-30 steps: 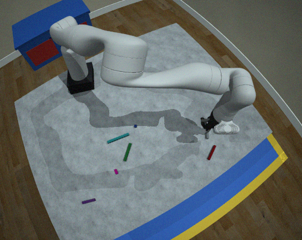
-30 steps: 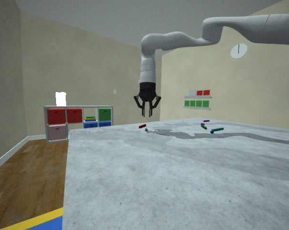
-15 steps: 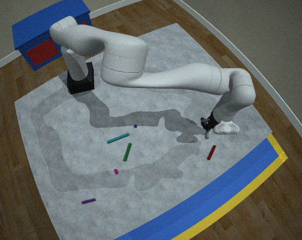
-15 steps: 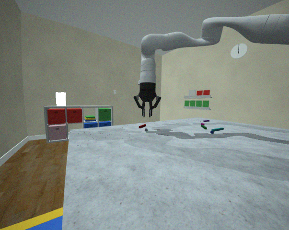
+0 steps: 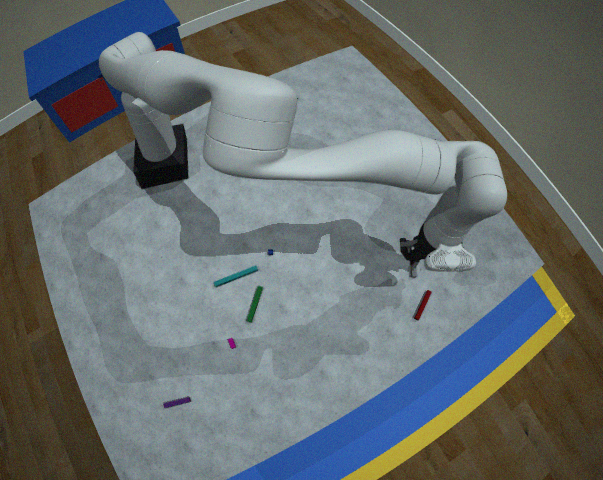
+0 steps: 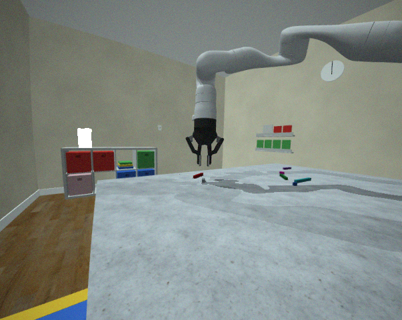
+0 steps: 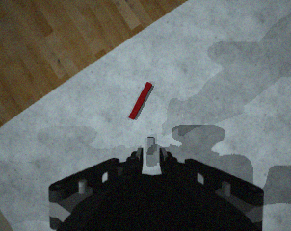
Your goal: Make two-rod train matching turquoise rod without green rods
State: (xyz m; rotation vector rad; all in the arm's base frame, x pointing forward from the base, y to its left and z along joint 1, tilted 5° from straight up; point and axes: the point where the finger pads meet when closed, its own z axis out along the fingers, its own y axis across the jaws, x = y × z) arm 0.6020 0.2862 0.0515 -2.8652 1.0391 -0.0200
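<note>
Now: hand 70 mm above the grey rod. Also, from my hand: small blue rod (230 mm behind, 220 mm to the right, 70 mm below); red rod (70 mm ahead, 40 mm to the right, 70 mm below); green rod (160 mm behind, 320 mm to the right, 70 mm below).
</note>
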